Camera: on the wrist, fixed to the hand. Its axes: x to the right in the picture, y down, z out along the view.
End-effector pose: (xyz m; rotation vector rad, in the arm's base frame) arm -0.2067 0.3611 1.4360 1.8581 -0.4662 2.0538
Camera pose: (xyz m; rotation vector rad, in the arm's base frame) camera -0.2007 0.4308 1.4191 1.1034 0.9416 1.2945
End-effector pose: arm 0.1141 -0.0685 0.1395 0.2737 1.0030 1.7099
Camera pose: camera 0.1467 -0.0916 0.0797 -0.5894 1.1761 0.3377
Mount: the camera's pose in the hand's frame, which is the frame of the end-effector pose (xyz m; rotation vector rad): -0.0156 -0.0645 -0.0278 0.1950 0.3948 -1.4377
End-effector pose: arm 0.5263 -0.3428 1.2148 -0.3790 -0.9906 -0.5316
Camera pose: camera 0.5009 -0.4059 1.1914 0.6953 -0.7864 -1.6987
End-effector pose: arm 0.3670 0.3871 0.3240 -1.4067 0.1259 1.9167
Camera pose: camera 0.4300 0.4123 0.3480 -1.1457 -0.4068 0.4310
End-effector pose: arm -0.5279 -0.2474 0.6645 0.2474 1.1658 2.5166
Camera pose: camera -0.5062 -0.2344 0.5971 -0.7995 1.0738 1.1751
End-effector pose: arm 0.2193 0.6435 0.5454 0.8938 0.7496 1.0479
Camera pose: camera 0.2159 0.6210 0.4772 0.1138 1.4938 -0.1661
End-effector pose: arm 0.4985 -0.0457 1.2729 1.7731 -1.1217 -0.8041
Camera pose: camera 0.5394 -0.0081 1.2272 2.6540 0.5392 -1.0231
